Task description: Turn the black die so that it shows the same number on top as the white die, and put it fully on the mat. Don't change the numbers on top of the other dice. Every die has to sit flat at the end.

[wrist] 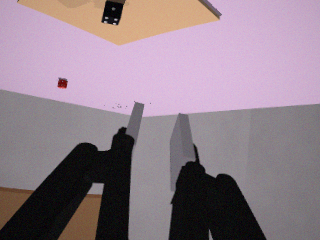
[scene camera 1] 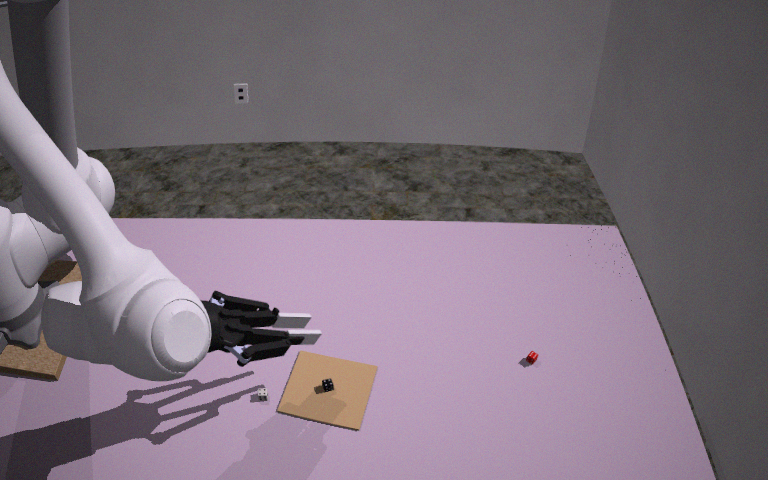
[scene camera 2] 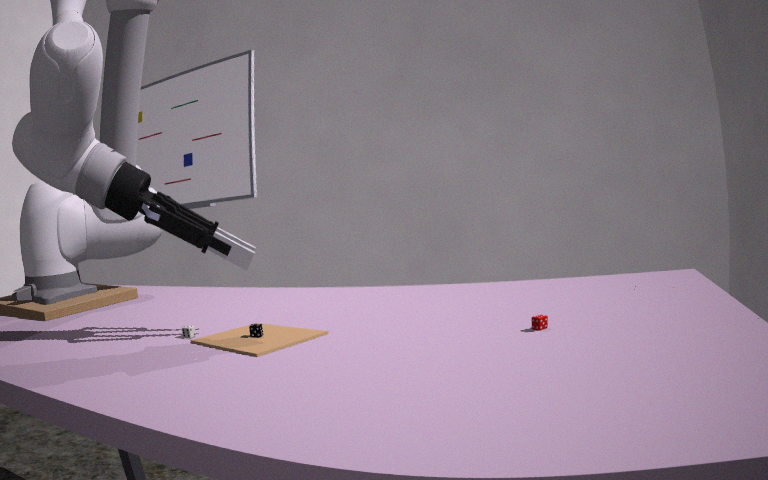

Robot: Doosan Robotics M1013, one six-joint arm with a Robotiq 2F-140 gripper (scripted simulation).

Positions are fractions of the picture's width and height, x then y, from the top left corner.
Labels:
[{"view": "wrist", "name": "gripper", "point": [0.49, 0.51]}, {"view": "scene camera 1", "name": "gripper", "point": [0.41, 0.69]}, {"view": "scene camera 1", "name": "tan mat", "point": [0.40, 0.83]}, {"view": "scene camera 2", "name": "gripper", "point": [0.33, 0.54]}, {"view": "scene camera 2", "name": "tan mat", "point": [0.36, 0.70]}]

